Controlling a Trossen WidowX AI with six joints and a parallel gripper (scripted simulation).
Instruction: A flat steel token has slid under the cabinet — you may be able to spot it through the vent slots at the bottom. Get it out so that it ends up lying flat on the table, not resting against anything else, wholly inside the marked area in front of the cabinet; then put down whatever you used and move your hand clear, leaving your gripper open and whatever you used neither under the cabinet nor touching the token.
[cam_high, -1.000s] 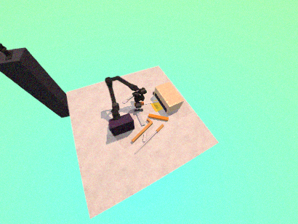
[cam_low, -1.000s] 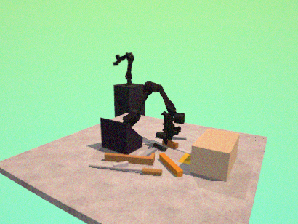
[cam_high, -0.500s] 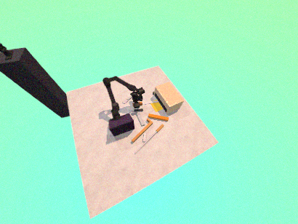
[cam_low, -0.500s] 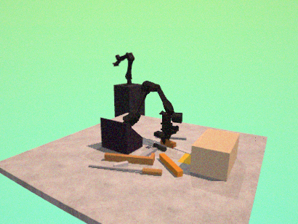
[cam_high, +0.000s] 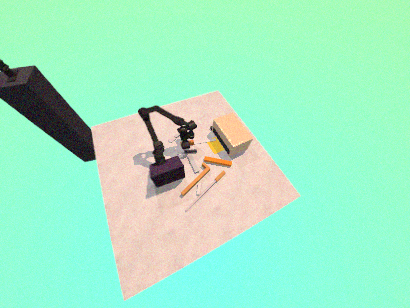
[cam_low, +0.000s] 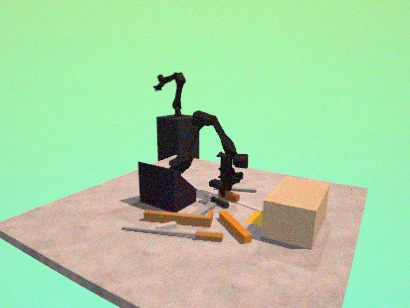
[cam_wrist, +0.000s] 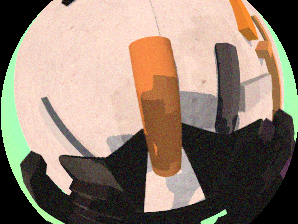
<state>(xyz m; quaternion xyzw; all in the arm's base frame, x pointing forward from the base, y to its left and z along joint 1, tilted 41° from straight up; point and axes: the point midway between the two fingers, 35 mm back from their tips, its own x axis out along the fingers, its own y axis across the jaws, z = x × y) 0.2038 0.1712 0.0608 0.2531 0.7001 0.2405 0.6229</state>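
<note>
The dark-handled tool lies 80 mm to the right of my gripper tip and 10 mm behind it. From my gripper tip the other things lie so: orange bar (230 mm to the right, 220 mm ahead, 10 mm above).
</note>
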